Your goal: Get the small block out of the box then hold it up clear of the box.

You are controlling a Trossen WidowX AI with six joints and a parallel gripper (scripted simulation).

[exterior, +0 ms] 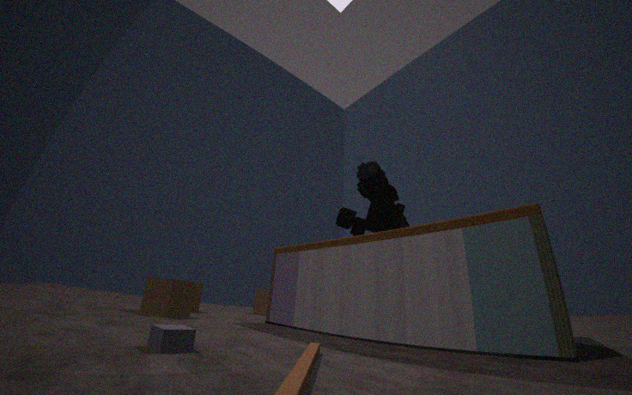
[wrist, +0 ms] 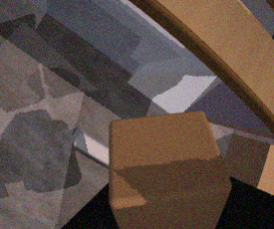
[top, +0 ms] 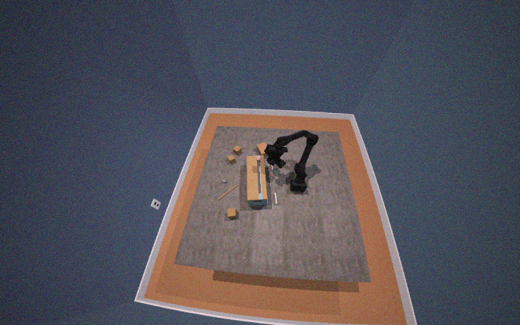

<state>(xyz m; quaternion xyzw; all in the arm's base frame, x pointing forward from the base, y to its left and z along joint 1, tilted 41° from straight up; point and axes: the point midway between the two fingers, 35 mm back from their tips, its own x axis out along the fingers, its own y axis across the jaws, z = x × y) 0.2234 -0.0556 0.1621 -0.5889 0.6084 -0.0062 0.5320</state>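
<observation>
My gripper tip is now 1 cm to the right of the orange block and 1 cm below it. The rest, counted from my gripper tip: grey cube 39 cm ahead, 13 cm to the left, 12 cm below; then stick 35 cm ahead, 22 cm to the left, 13 cm below; then long box 13 cm to the left, 8 cm ahead, 7 cm below.
</observation>
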